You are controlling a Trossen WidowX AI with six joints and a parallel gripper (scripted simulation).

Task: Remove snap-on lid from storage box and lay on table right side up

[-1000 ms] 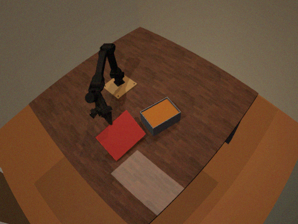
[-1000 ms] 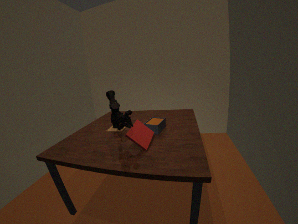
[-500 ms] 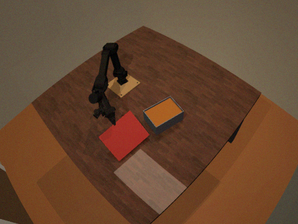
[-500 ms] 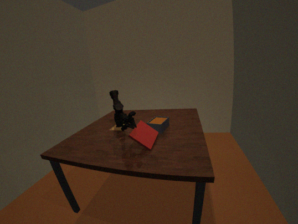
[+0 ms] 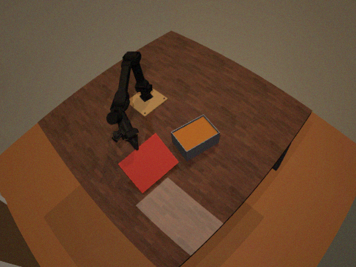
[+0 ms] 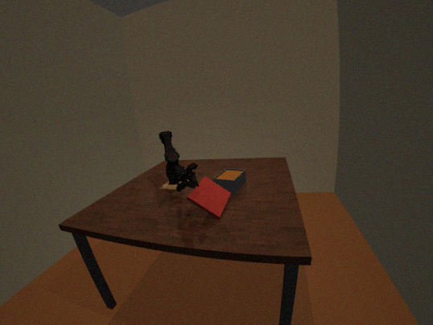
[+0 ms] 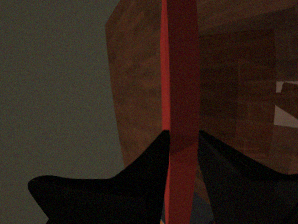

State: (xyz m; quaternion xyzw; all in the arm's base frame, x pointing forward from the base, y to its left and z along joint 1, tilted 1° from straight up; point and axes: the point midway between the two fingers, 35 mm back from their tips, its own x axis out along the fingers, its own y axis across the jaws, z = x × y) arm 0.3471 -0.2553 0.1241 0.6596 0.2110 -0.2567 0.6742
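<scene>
Now: the lid 7 cm ahead of my gripper tip, 1 cm to the left of it and 4 cm below it. From my gripper tip the other things lie so: storage box 7 cm ahead, 29 cm to the left, 7 cm below.
</scene>
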